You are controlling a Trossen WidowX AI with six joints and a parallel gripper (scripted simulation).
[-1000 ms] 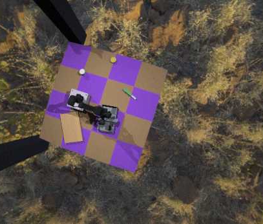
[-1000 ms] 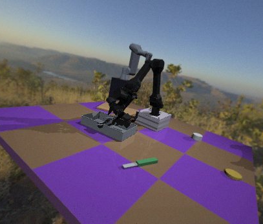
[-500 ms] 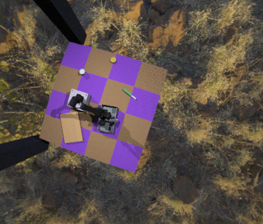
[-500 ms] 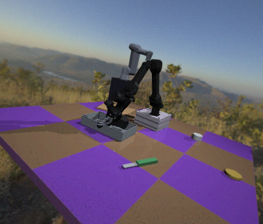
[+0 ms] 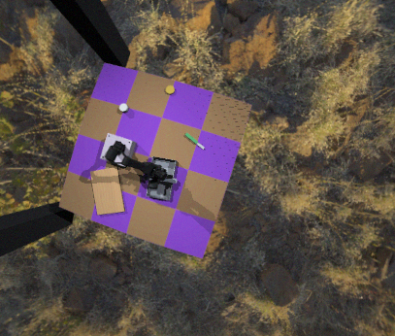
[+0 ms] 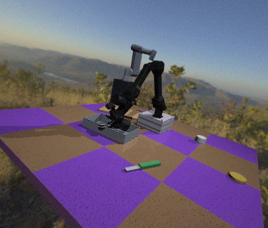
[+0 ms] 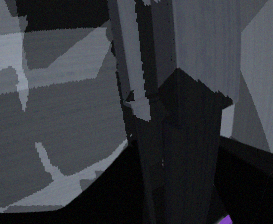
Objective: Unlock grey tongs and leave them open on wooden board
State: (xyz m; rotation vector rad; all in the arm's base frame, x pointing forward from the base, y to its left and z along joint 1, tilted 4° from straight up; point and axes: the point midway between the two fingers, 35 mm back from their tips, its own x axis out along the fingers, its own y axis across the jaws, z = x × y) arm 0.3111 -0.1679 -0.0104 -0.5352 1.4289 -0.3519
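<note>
The roasting tin is 3 cm ahead of my gripper tip and 3 cm to the left of it. From my gripper tip the other things lie so: yellow disc 8 cm behind, 73 cm to the left, 2 cm below; then white puck 40 cm behind, 50 cm to the left, 1 cm below; then wooden board 39 cm behind, 18 cm to the right, 2 cm below.
</note>
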